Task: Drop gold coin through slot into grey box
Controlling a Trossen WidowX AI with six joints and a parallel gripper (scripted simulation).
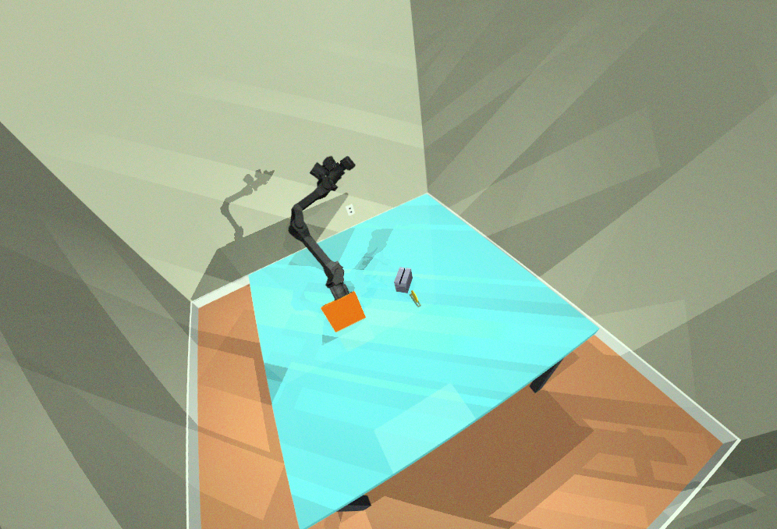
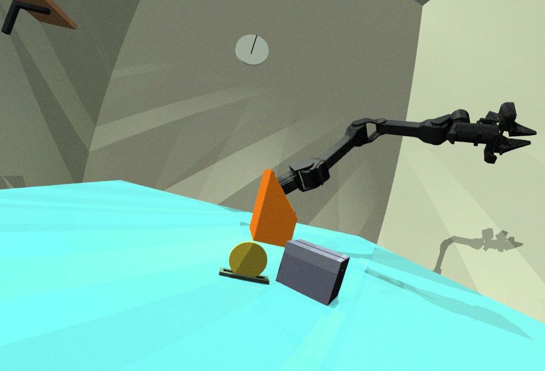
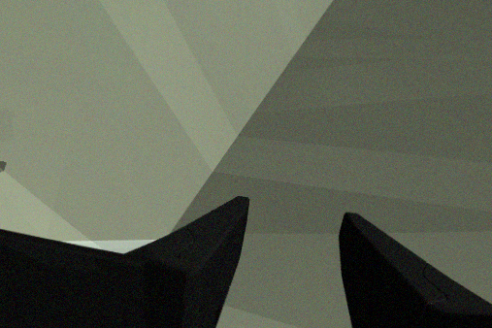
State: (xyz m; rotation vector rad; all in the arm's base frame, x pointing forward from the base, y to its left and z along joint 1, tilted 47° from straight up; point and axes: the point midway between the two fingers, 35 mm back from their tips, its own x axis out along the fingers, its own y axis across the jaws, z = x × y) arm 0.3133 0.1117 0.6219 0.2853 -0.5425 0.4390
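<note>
Right now the gold coin is 8 cm behind my gripper tip, 66 cm to the right of it and 43 cm below it.
</note>
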